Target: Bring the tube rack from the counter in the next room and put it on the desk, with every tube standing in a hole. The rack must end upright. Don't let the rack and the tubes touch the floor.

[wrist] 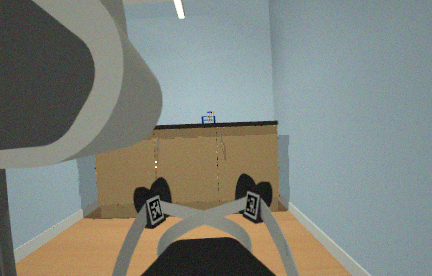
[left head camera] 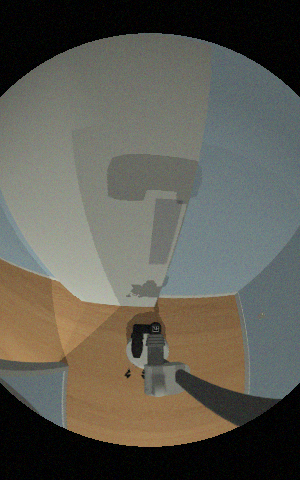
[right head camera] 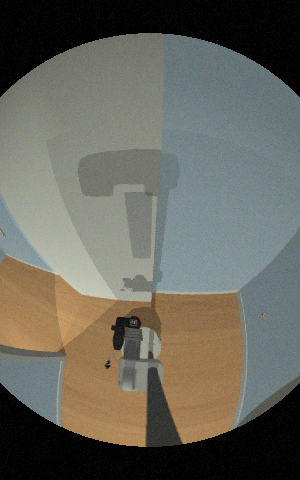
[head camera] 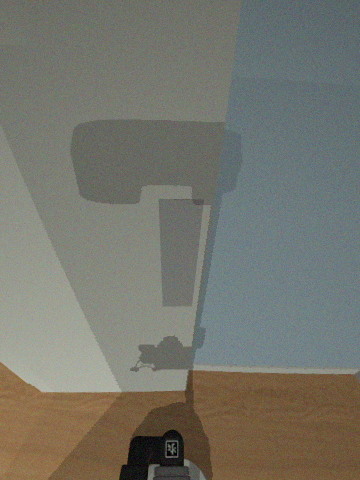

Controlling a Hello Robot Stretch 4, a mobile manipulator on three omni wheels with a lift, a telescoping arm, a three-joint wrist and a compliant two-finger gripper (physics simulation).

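Where they show: gripper, fingertip midpoint: (wrist: pixel 203 191) (left head camera: pixel 135 378) (right head camera: pixel 114 370); robot's base, origin of the base link: (left head camera: pixel 146 349) (right head camera: pixel 140 343).
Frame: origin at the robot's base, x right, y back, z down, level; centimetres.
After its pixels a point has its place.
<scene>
The blue tube rack (wrist: pixel 208 120) {x -20.8, y 263.9, z -91.5 cm} stands small and far off on the dark top of the counter (wrist: pixel 185 165) {x 3.8, y 249.1, z -48.4 cm} in the wrist view. Something small and coloured shows at its top; the separate tubes are too small to tell. My gripper (wrist: pixel 203 191) {x -9.3, y 14.0, z -74.9 cm} is open, with its two fingertips wide apart and no object between them. It points toward the counter from across the floor. In the left head view the fingertips (left head camera: pixel 135 374) {x -9.3, y 14.0, z -74.9 cm} show small and dark above the floor. The desk does not show in these views.
A pale wall (head camera: pixel 115 280) {x -17.7, y -51.7, z -104.3 cm} and a blue wall (head camera: pixel 285 225) {x 36.3, y -64.6, z -116.8 cm} stand close before the head camera, with my shadow on them. Another blue wall (wrist: pixel 355 125) {x -92.2, y 121.2, z -80.6 cm} runs along the right in the wrist view. Wood floor (wrist: pixel 320 250) {x -88.1, y 156.1, z 2.8 cm} lies between me and the counter.
</scene>
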